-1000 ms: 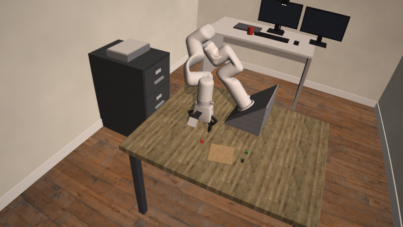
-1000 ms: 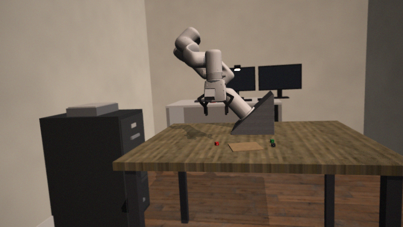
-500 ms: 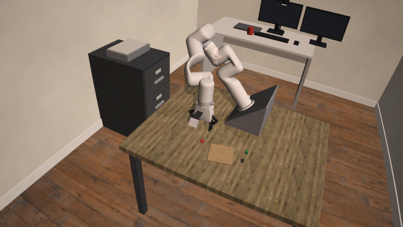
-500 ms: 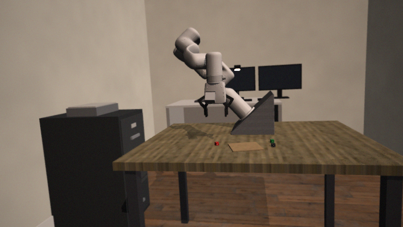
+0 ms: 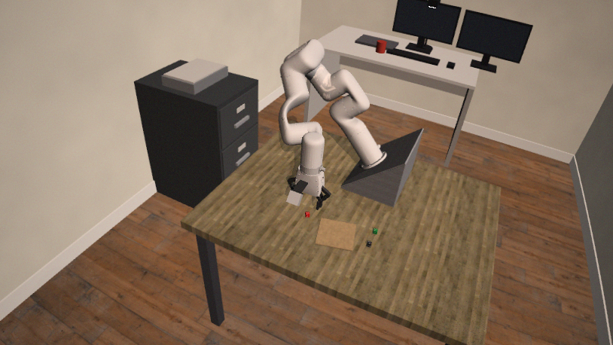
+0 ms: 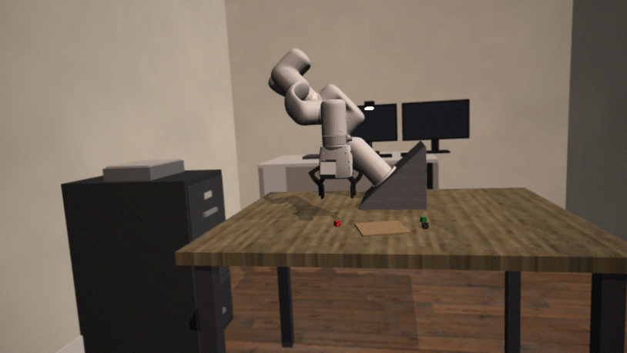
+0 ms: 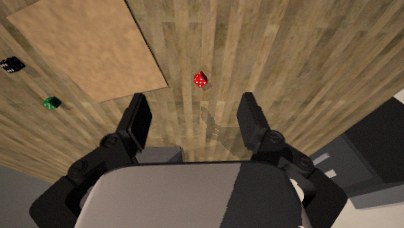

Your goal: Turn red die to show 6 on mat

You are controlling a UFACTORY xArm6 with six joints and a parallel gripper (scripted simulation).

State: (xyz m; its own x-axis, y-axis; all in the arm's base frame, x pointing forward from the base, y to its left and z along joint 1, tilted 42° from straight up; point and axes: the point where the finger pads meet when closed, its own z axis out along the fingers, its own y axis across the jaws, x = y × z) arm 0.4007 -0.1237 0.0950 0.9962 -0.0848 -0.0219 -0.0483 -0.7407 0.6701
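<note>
My gripper is now 100 mm above the red die, 30 mm past it and 10 mm to the left of it. Also, from my hand: tan mat 130 mm to the left, 100 mm below, 10 mm ahead; then black die 260 mm to the left, 100 mm below, 10 mm ahead; then green die 260 mm to the left, 100 mm below, 70 mm behind.
</note>
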